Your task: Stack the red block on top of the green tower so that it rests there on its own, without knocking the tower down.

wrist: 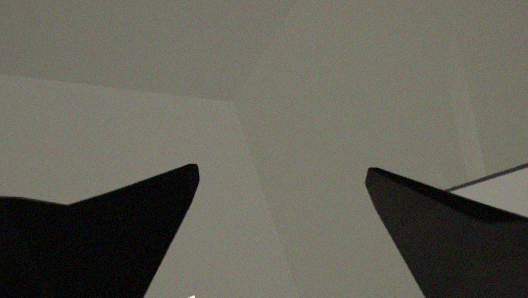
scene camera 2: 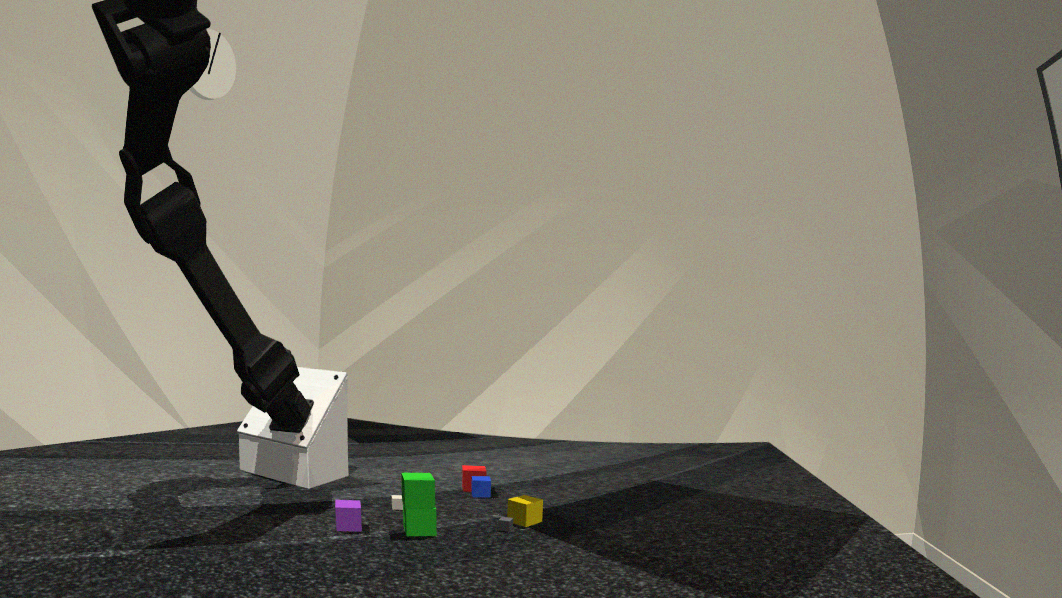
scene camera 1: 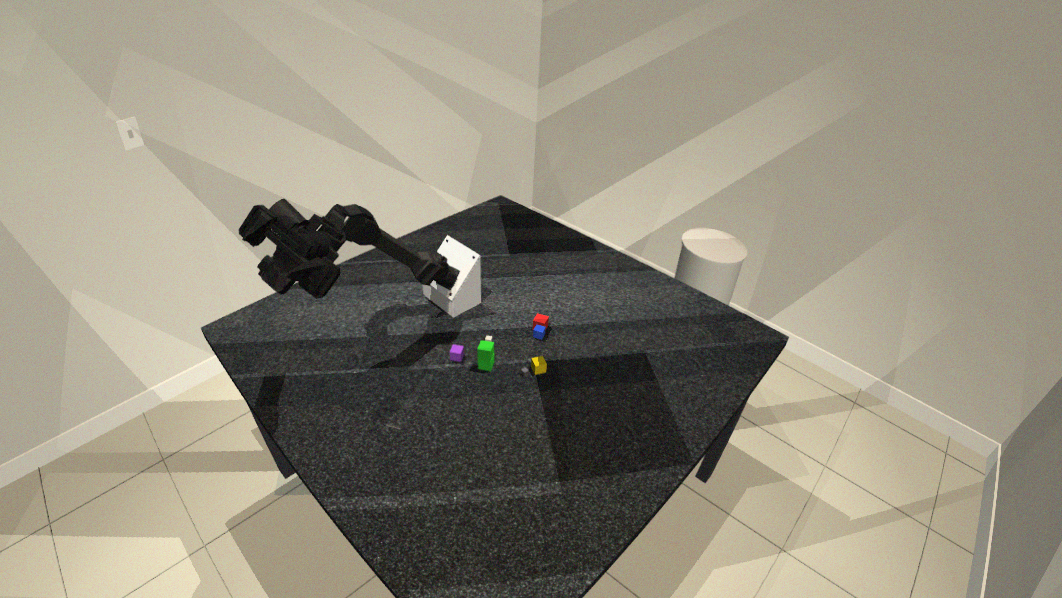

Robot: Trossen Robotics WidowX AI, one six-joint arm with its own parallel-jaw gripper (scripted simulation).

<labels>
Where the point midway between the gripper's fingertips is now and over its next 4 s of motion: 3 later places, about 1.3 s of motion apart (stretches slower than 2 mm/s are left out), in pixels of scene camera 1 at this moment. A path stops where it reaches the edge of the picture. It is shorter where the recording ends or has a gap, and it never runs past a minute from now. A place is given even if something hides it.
The gripper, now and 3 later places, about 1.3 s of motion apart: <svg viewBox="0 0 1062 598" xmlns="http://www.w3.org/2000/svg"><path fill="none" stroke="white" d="M266 255L581 324L543 310L540 325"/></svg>
</labels>
